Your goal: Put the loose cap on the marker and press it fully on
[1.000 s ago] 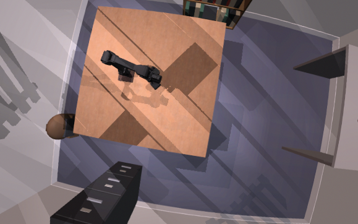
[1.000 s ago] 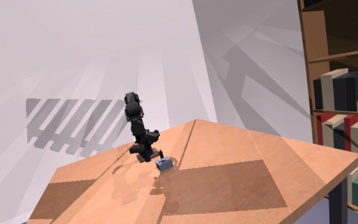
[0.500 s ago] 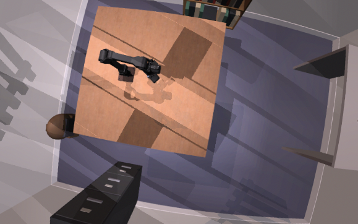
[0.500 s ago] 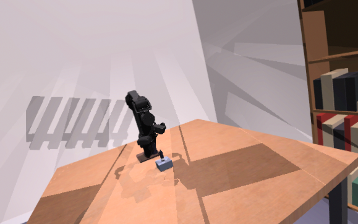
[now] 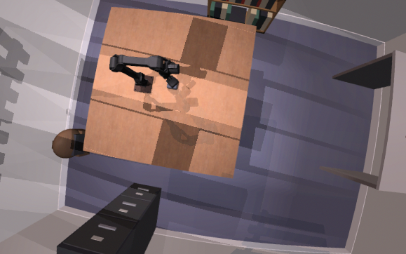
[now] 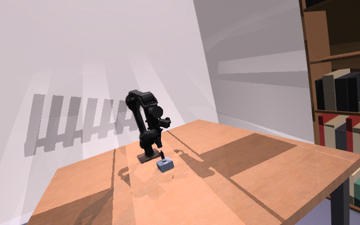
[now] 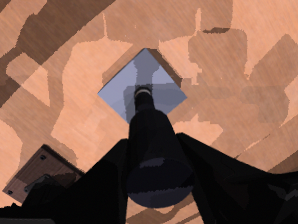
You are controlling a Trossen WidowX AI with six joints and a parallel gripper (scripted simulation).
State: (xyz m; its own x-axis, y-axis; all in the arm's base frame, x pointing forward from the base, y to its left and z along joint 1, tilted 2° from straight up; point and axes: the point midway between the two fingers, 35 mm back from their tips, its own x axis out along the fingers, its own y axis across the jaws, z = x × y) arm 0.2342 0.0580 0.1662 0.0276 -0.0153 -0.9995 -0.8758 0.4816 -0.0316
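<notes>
My gripper tip is 12 cm above the blue-grey holder block. From my gripper tip the other things lie so: dark marker cap: 1 cm above.
</notes>
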